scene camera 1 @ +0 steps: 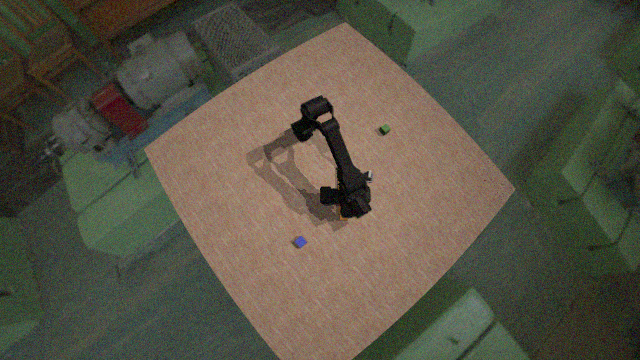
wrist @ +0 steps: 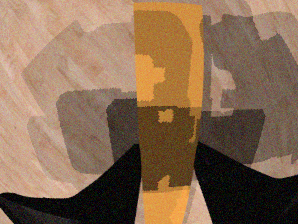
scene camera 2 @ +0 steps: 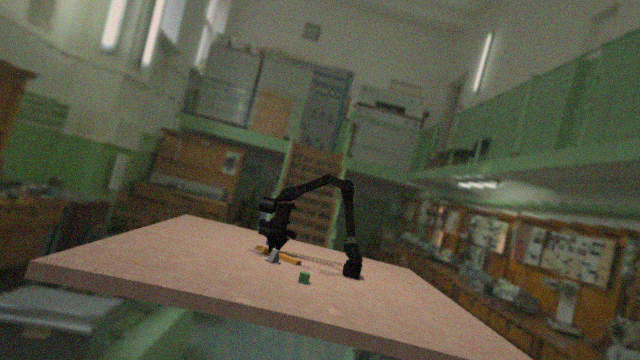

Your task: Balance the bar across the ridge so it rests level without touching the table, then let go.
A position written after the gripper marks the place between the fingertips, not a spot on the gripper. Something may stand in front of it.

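Note:
You'd see the gripper (scene camera 2: 272,253) here, and it (wrist: 166,149) is there in the wrist view as well. There's also an orange bar (wrist: 169,49).

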